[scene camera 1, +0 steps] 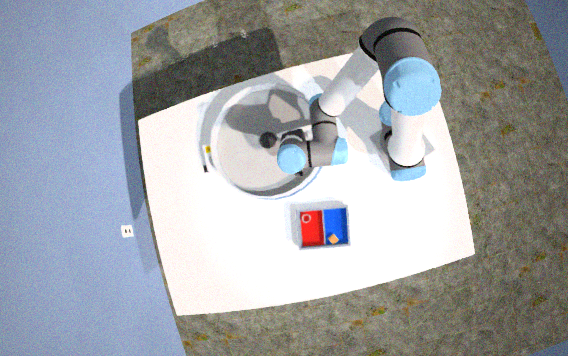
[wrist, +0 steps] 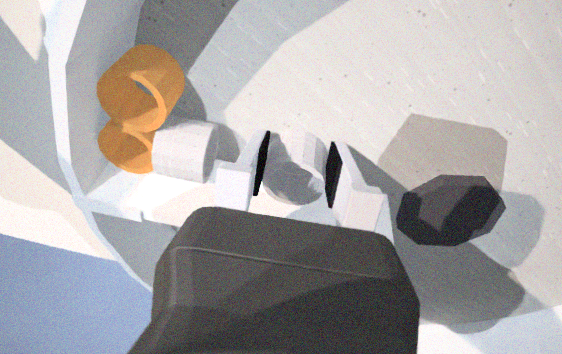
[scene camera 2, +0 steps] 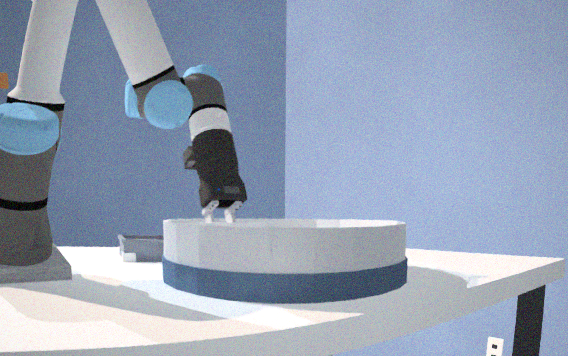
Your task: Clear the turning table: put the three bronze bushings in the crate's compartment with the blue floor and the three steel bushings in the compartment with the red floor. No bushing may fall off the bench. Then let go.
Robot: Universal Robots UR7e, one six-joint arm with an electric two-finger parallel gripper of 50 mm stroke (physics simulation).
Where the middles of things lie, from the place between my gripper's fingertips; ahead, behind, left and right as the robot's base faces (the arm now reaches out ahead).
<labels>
I see the turning table (scene camera 2: 277, 261) 110 mm ahead of my hand, 20 mm to the right of it and 10 mm below it. The rest, counted from my hand: crate (scene camera 1: 325, 221) (20 mm behind, 330 mm to the left, 40 mm below).
</labels>
